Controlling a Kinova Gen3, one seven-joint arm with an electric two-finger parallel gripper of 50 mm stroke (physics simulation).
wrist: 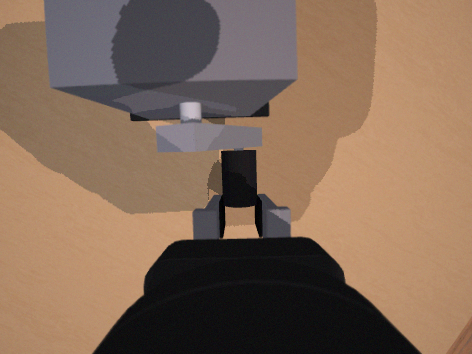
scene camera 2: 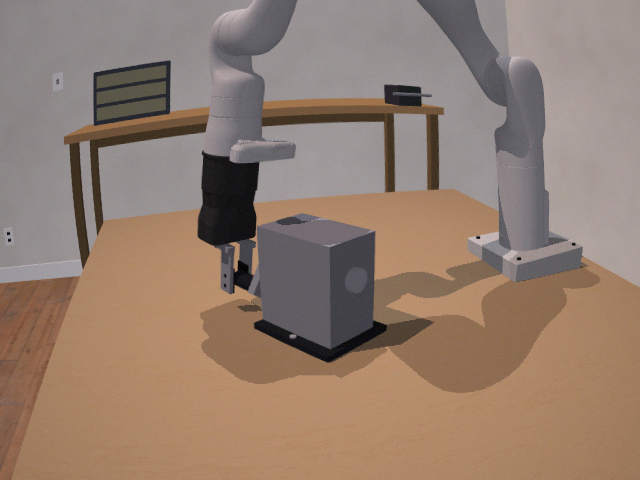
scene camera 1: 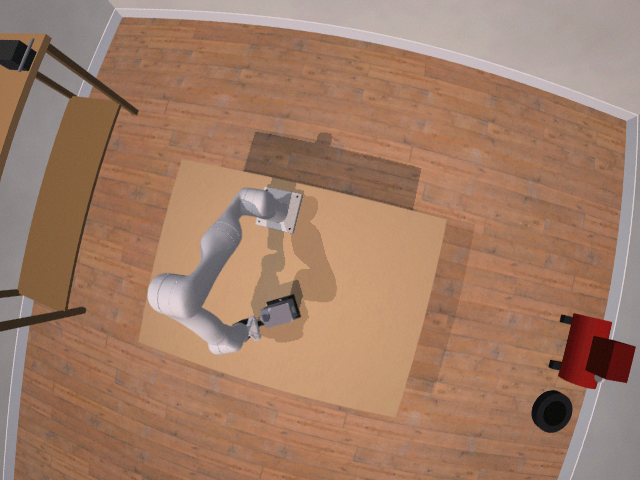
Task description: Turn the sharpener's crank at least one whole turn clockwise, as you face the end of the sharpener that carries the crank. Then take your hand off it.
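Places are measured from the arm's base along level axes (x up, y ahead, z left), in centimetres.
Pixels of known places: gripper, between the fingertips: (wrist: 239, 209) (scene camera 2: 235, 288); arm's base, origin of its link: (scene camera 2: 522, 242) (scene camera 1: 277, 211).
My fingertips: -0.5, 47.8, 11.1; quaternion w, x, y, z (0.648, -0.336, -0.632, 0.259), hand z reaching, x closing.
Ahead of a thing's pixels: the offset from my fingertips to its top centre, as dx, dy, dz. "*": to the spot under its first point. Level surfaces: height alone.
The sharpener {* +10.1, -11.2, +8.9} (scene camera 1: 280, 314) (scene camera 2: 294, 279) (wrist: 257, 40) is a grey box standing upright on a black base {* -1.9, -10.7, +15.9} (scene camera 2: 328, 355). Its crank end faces my gripper. In the wrist view a pale shaft {+6.0, -5.9, +2.9} (wrist: 190, 111) joins a flat grey crank arm (wrist: 210, 137), which reaches to the right and, by scene camera 2, slants downward. The black cylindrical crank handle {* +2.2, -1.1, +2.6} (scene camera 2: 241, 280) (wrist: 239, 175) sticks out from the arm's far end, low beside the box. My gripper (scene camera 2: 238, 282) (wrist: 239, 209) points down and is shut on the handle's outer end, one finger on each side. The box partly hides the crank in scene camera 2.
The sharpener stands on a wooden table top {dx -2.7} (scene camera 1: 361, 310) (scene camera 2: 465, 428), with my arm's base plate (scene camera 1: 293, 214) (scene camera 2: 547, 263) farther back. A side table (scene camera 2: 320, 105) by the wall holds a black box (scene camera 2: 403, 95) and a dark-framed panel (scene camera 2: 132, 91). A red machine (scene camera 1: 584, 346) stands on the floor.
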